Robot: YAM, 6 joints.
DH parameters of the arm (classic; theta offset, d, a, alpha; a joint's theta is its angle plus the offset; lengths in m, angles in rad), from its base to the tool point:
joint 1: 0 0.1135 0.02 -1.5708
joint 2: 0 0 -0.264 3.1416
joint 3: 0.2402 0 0.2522 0
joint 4: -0.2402 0 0.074 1.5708
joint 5: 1.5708 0 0 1.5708
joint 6: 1.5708 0.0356 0 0
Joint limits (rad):
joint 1: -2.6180..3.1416
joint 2: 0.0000..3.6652
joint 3: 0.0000..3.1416
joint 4: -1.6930..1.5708
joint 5: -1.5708..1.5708
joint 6: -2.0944..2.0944
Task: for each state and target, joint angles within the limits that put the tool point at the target. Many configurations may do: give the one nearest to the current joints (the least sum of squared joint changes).
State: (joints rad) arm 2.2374 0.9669 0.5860 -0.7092 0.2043 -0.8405
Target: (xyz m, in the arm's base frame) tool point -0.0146 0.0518 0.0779
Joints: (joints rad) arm 2.0482 1.0289 0.1138 -0.9186 0.3093 -0.8405
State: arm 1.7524 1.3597 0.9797 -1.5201 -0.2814 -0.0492
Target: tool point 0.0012 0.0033 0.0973
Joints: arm 1.7189 1.3346 0.0939 -1.3150 0.0470 -0.0492
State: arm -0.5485 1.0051 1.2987 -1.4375 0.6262 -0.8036
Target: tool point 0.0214 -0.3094 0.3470
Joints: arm -1.4285 1.5710 1.5737 -1.1198 0.6915 -0.8036
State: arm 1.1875 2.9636 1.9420 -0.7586 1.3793 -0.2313
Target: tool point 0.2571 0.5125 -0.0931
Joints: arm 1.1588 3.2672 2.6038 -0.1931 1.0200 -0.2313
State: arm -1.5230 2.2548 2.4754 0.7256 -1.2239 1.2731
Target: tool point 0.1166 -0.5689 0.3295
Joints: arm -1.4207 2.6268 2.5515 0.5769 -1.0143 1.2731
